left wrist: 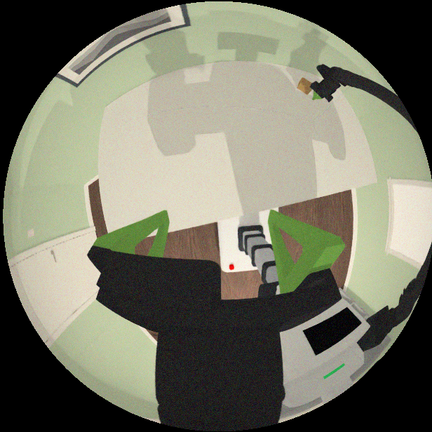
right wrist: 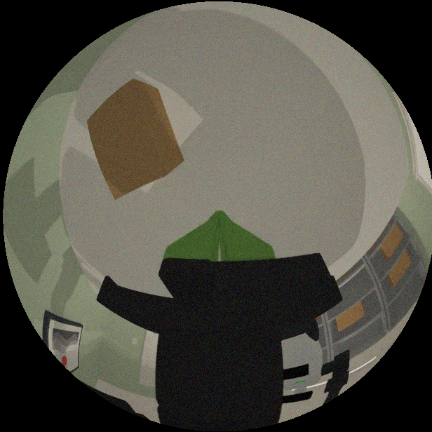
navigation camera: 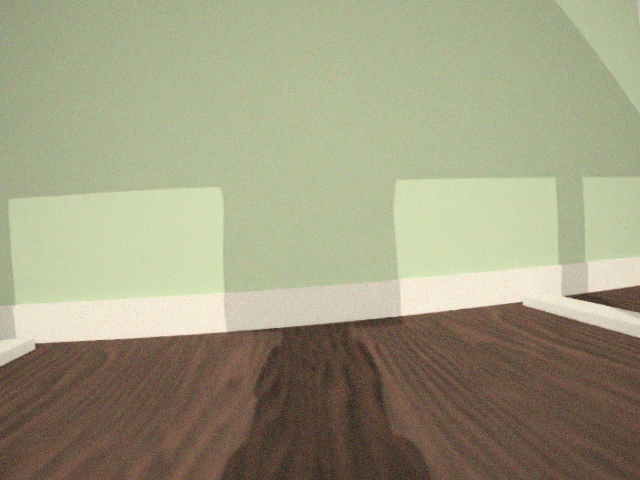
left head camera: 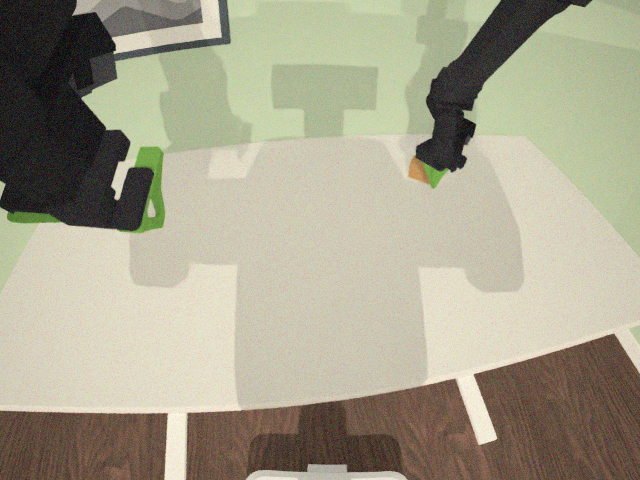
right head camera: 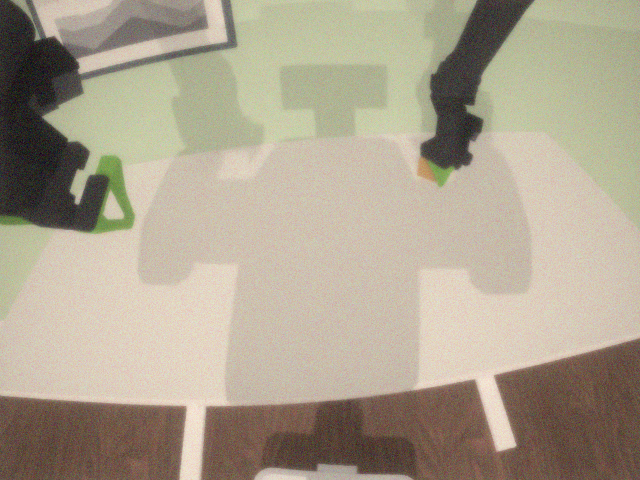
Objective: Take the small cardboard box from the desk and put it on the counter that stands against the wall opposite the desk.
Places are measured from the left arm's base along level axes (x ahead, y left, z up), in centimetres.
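Pixels of known places: left gripper, fingertip midpoint: (left head camera: 119, 217) (right head camera: 97, 219); right gripper, fingertip midpoint: (left head camera: 433, 187) (right head camera: 441, 185).
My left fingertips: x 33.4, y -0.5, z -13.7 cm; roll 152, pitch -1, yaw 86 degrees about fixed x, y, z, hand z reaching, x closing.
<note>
Behind a point stands the place of what it marks.
The small cardboard box (left head camera: 418, 169) @(z -42.7, x 86.8, y -43.3 cm) (right head camera: 426, 171) @(z -43.8, x 86.8, y -43.2 cm) (left wrist: 304, 85) (right wrist: 134, 140) stands on the white desk (left head camera: 320, 320) @(z -46.0, x 44.9, y -19.6 cm) (right head camera: 320, 320) @(z -46.0, x 44.9, y -20.7 cm) (left wrist: 165, 185) (right wrist: 280, 125) near its far edge, partly hidden by the right gripper in the head views. My right gripper (left head camera: 435, 181) @(z -42.7, x 79.3, y -45.5 cm) (right head camera: 442, 180) @(z -42.7, x 79.3, y -45.5 cm) (left wrist: 312, 99) (right wrist: 219, 216) is shut with its green fingertips together and nothing between them. In the right wrist view the box lies up and left of the fingertips, apart from them. My left gripper (left wrist: 218, 215) is open and empty, over the left part of the desk. The counter cannot be made out in these views.
A framed picture (left head camera: 155, 25) @(z -8.0, x 101.2, y 22.8 cm) (right head camera: 139, 31) @(z -6.1, x 100.3, y 29.1 cm) (left wrist: 125, 40) hangs on the green wall behind the desk. A grey rack (right wrist: 367, 300) holding several cardboard boxes shows in the right wrist view. White bars (navigation camera: 584, 310) lie low by the skirting board (navigation camera: 310, 302) @(z -135.6, x 108.4, y -18.4 cm).
</note>
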